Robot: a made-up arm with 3 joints. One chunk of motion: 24 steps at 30 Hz.
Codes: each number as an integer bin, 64 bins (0 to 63) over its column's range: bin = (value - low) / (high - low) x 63, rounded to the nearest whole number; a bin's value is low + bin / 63 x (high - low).
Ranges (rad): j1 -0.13..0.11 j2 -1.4..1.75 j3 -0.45..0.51
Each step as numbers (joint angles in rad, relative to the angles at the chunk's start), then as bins.
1 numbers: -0.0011 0.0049 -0.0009
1 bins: 34 28 29
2 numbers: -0.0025 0.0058 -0.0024
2 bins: 33 28 29
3 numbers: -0.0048 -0.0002 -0.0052
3 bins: 33 28 29
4 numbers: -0.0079 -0.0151 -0.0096
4 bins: 32 28 29
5 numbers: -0.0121 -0.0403 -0.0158
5 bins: 31 27 28
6 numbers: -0.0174 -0.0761 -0.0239
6 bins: 30 26 28
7 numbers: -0.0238 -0.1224 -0.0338
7 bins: 28 26 27
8 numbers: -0.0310 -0.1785 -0.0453
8 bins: 26 24 27
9 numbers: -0.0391 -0.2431 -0.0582
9 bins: 24 23 26
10 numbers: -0.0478 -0.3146 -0.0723
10 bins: 22 22 25
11 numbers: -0.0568 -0.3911 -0.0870
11 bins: 19 20 24
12 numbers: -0.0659 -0.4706 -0.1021
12 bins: 17 19 23
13 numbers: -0.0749 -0.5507 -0.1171
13 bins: 14 17 22
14 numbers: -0.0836 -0.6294 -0.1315
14 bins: 12 15 21
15 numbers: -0.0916 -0.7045 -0.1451
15 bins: 10 14 20
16 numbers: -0.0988 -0.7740 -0.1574
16 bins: 8 13 19
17 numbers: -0.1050 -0.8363 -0.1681
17 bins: 7 11 18
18 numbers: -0.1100 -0.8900 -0.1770
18 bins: 5 10 18
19 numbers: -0.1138 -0.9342 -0.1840
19 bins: 4 9 17
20 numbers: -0.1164 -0.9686 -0.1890
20 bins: 4 9 17
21 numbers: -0.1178 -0.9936 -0.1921
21 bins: 3 8 17
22 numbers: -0.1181 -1.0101 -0.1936
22 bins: 3 8 17
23 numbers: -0.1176 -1.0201 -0.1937
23 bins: 3 8 17
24 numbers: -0.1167 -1.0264 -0.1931
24 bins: 3 7 17
